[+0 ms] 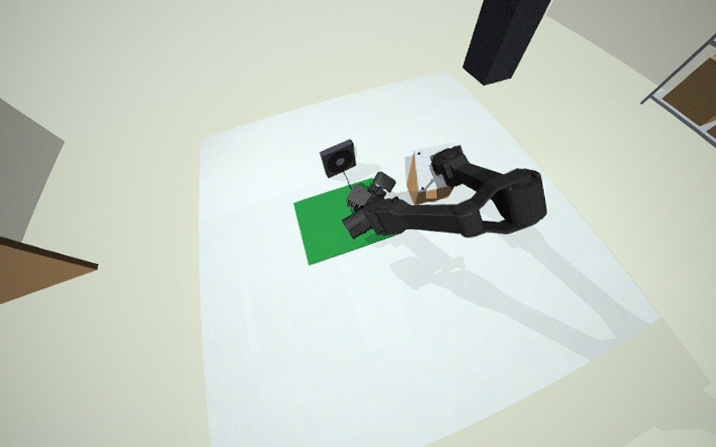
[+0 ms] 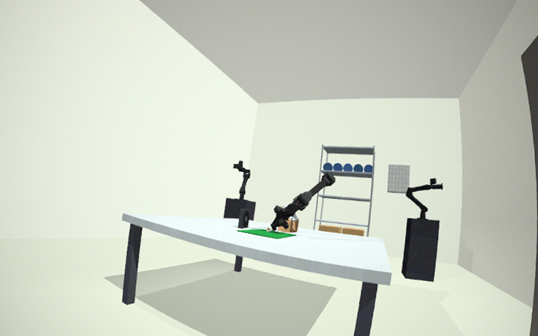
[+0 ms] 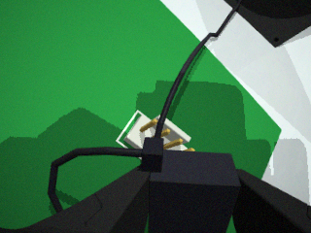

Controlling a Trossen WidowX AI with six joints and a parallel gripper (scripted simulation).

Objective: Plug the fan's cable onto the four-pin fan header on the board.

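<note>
My gripper tip is 9 cm short of the green board, 2 cm to the right of it and 5 cm above it. Also, from my gripper tip: black plug: 1 cm behind, 1 cm to the left; black fan: 2 cm ahead, 17 cm to the right, 2 cm above.
</note>
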